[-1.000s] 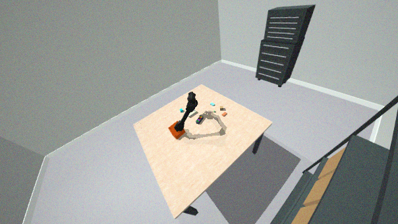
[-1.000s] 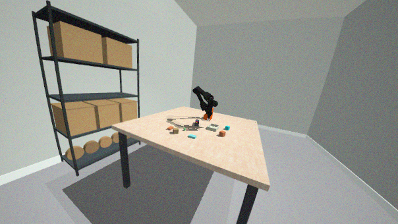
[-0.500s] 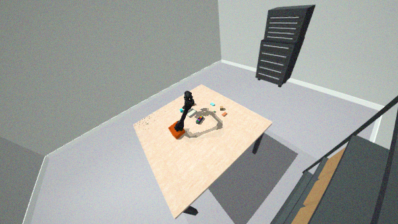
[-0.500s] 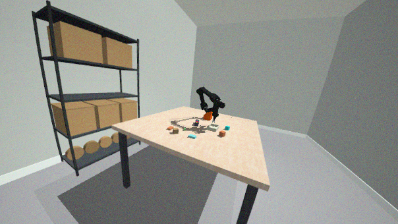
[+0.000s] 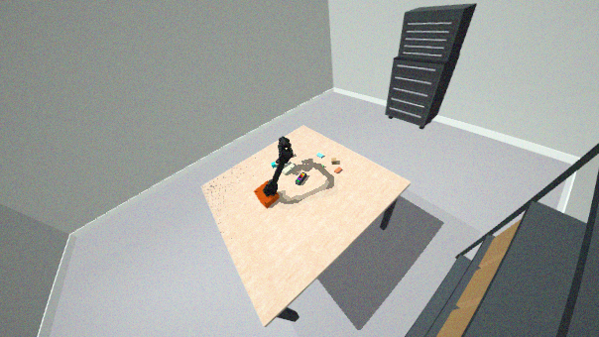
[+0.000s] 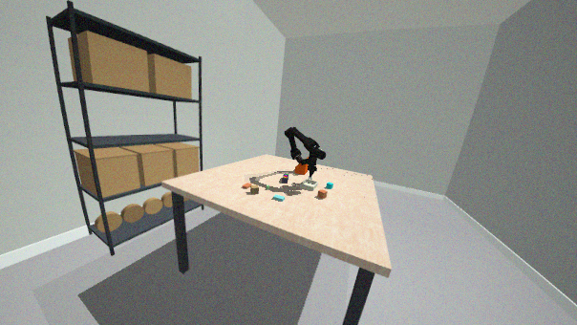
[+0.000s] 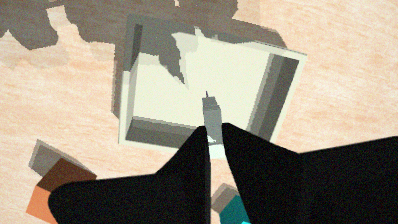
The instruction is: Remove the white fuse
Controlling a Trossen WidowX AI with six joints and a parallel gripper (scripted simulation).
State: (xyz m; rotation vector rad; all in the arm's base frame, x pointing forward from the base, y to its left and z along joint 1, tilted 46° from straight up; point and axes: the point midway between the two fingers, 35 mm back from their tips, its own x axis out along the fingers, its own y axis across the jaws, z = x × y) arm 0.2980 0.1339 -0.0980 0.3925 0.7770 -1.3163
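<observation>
Right now the white fuse is 1 cm below my gripper tip. From my gripper tip the other things lie so: yellow fuse 19 cm to the right, 5 cm below, 3 cm ahead; then red fuse 19 cm to the right, 5 cm below, 1 cm ahead; then pale tray 7 cm below.
</observation>
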